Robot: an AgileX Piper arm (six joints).
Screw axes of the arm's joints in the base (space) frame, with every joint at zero. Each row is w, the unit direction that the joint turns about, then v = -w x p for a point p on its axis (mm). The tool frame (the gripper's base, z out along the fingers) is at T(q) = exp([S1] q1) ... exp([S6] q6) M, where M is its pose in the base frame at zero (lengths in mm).
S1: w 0 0 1 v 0 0 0
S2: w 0 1 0 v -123 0 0
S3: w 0 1 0 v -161.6 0 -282.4
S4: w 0.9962 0 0.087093 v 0 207.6 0
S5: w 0 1 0 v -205.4 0 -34.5
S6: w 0.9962 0 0.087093 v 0 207.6 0
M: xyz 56.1 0 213.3 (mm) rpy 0 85.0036 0 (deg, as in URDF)
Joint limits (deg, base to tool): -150..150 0..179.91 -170..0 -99.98..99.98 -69.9..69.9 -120..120
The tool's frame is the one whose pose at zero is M.
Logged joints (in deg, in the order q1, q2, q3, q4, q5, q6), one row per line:
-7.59 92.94 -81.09 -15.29 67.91 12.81
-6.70 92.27 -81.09 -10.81 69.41 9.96
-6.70 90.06 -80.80 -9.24 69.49 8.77
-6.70 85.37 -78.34 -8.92 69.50 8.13
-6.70 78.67 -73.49 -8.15 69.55 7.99
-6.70 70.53 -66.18 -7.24 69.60 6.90
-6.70 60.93 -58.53 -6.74 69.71 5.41
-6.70 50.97 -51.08 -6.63 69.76 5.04
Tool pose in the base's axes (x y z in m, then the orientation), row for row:
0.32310 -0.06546 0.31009 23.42 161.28 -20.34
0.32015 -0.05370 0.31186 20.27 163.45 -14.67
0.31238 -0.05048 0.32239 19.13 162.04 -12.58
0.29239 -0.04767 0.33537 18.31 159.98 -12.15
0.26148 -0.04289 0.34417 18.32 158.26 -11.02
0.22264 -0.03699 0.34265 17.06 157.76 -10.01
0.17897 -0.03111 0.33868 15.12 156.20 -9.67
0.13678 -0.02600 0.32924 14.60 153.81 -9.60
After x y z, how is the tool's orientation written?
As a rotation vector, in degrees.
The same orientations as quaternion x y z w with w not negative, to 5 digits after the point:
0.14125 0.97272 -0.12268 0.13713
0.12159 0.98042 -0.08800 0.12746
0.11571 0.98010 -0.07609 0.14220
0.11191 0.97779 -0.07426 0.16090
0.11292 0.97549 -0.06793 0.17625
0.10550 0.97561 -0.06190 0.18228
0.09427 0.97391 -0.06029 0.19742
0.09204 0.96968 -0.06052 0.21815

